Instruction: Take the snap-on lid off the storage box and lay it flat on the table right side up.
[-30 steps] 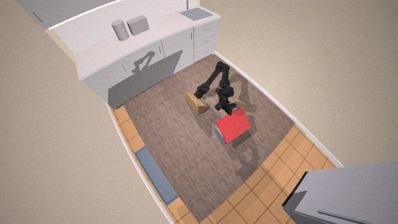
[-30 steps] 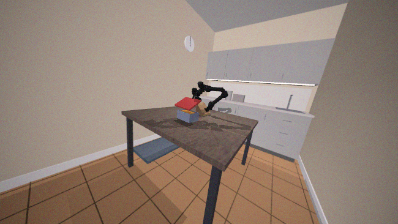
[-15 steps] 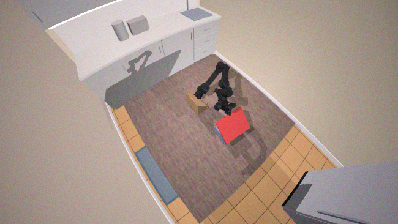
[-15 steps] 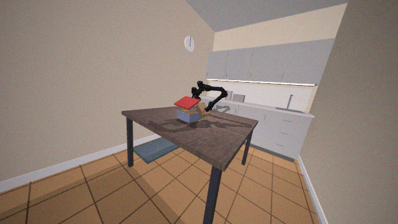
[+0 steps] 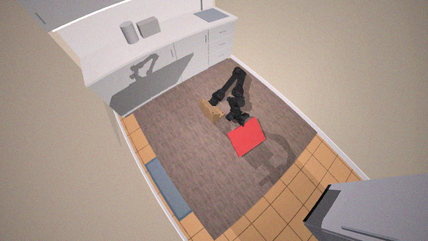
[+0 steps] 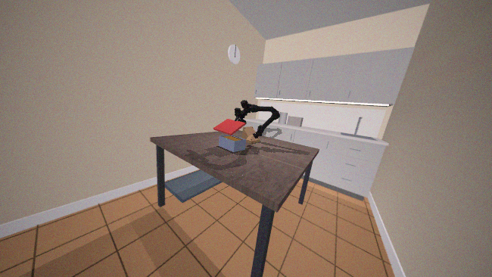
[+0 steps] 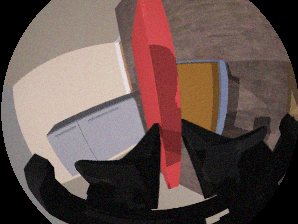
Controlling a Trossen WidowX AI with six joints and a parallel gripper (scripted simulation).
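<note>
My gripper tip is 7 cm short of the red lid, 4 cm above it and 1 cm to the left of it. Round my gripper tip: blue storage box (19 cm below, 6 cm ahead, 3 cm to the left).
</note>
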